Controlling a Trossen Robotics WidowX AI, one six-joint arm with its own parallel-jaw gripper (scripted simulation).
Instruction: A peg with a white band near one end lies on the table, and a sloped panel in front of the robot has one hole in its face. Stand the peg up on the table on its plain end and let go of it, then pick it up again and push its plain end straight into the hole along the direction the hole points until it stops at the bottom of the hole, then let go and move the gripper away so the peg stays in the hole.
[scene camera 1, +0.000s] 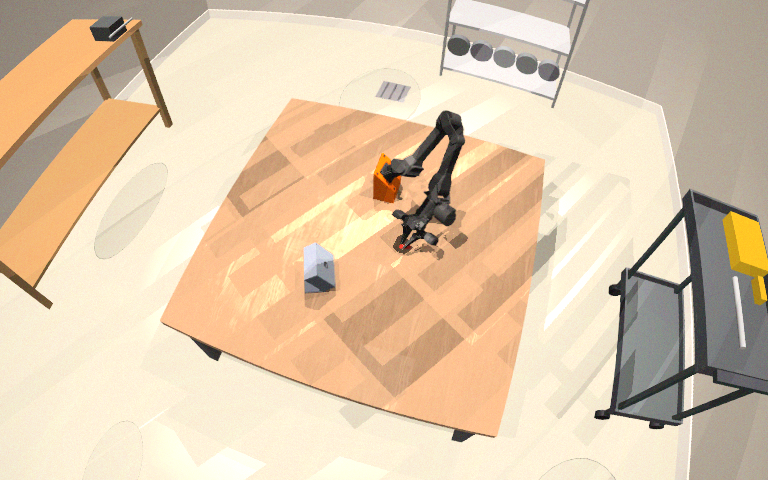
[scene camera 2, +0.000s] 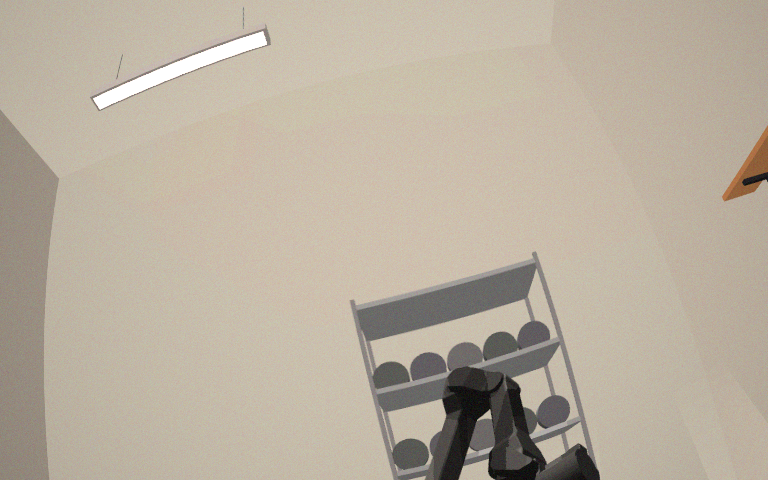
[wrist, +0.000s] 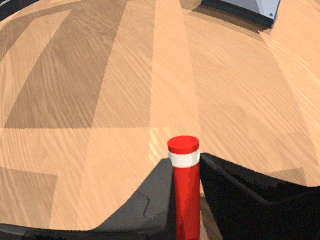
Scene:
My gripper shows in scene camera 1 and in the wrist view; in scene camera 2 it is out of frame. The same spot on my gripper: (wrist: 236, 195) is (scene camera 1: 405, 235).

